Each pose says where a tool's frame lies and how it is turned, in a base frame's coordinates. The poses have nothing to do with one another.
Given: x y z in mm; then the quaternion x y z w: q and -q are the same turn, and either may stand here.
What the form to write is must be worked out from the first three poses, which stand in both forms.
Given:
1: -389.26 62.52 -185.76 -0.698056 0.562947 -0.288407 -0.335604
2: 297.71 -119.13 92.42 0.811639 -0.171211 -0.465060 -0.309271
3: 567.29 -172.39 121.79 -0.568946 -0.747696 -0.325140 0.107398
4: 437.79 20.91 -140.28 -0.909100 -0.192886 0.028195 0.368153
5: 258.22 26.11 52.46 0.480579 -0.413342 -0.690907 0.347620
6: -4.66 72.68 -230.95 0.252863 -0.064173 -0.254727 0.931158
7: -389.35 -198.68 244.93 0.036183 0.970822 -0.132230 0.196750
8: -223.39 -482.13 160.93 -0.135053 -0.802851 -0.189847 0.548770
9: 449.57 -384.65 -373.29 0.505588 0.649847 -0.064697 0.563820
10: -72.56 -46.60 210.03 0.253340 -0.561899 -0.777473 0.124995
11: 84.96 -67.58 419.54 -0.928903 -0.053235 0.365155 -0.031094
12: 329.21 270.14 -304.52 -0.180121 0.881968 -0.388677 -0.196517
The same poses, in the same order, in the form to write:
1: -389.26 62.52 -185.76 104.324 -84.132 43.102
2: 297.71 -119.13 92.42 -122.875 25.920 70.406
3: 567.29 -172.39 121.79 -95.950 -126.095 -54.833
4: 437.79 20.91 -140.28 -133.756 -28.379 4.148
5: 258.22 26.11 52.46 71.406 -61.415 -102.657
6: -4.66 72.68 -230.95 29.660 -7.527 -29.878
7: -389.35 -198.68 244.93 5.805 155.761 -21.215
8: -223.39 -482.13 160.93 -18.326 -108.940 -25.761
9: 449.57 -384.65 -373.29 68.171 87.622 -8.723
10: -72.56 -46.60 210.03 42.295 -93.808 -129.798
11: 84.96 -67.58 419.54 163.972 9.397 -64.458
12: 329.21 270.14 -304.52 28.903 -141.523 62.368
